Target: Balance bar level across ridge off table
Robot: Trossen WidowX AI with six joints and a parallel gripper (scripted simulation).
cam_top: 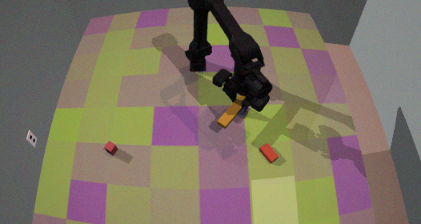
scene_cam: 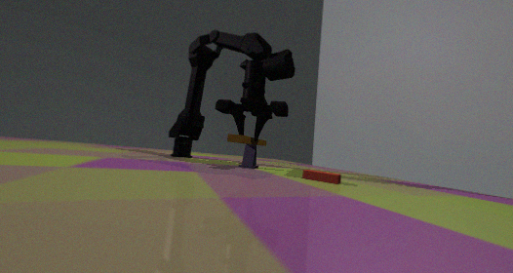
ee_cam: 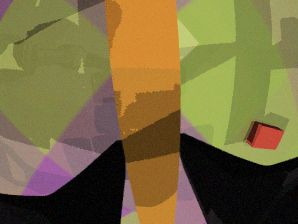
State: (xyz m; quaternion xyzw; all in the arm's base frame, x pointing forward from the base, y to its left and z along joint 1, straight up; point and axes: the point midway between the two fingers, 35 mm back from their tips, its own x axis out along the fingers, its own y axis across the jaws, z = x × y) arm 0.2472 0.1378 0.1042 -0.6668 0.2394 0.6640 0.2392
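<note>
The bar is 2 cm behind my gripper tip and 2 cm to the left of it. The rest, counted from my gripper tip: small red cube 14 cm ahead, 45 cm to the right, 5 cm below; then flat red block 16 cm ahead, 10 cm to the left, 6 cm below.
</note>
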